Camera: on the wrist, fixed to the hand. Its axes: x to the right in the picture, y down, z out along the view.
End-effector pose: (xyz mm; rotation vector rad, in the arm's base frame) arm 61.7 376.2 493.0 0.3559 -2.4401 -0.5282
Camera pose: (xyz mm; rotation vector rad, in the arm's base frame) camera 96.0 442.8 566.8 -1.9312 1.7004 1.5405
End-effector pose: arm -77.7 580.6 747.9 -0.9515 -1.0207 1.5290
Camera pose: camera -50.2 564.2 647.8 0.1229 -1.7080 0.2090
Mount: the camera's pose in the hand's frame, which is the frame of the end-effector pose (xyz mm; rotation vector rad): -13.8 87.7 -56.3 -0.3444 -0.4002 -1.5360
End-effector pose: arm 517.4 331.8 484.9 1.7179 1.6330 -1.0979
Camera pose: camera 615.2 358.6 512.6 -0.2656 2.5505 -1.4110
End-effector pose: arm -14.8 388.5 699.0 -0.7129 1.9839 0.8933
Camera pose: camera -98.3 397.3 762.3 -1.6900 0.5040 0.3050
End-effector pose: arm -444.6 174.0 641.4 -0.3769 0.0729 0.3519
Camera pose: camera -488.5 224.9 560.5 -0.5885 -0.6584 -1.0979
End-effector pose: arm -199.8 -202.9 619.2 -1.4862 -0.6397 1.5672
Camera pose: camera -166.9 -269.0 544.4 -0.4370 -1.7667 0.4751
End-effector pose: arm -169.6 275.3 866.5 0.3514 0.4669 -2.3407
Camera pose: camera -92.2 247.8 800.9 0.6492 -0.7702 2.2690
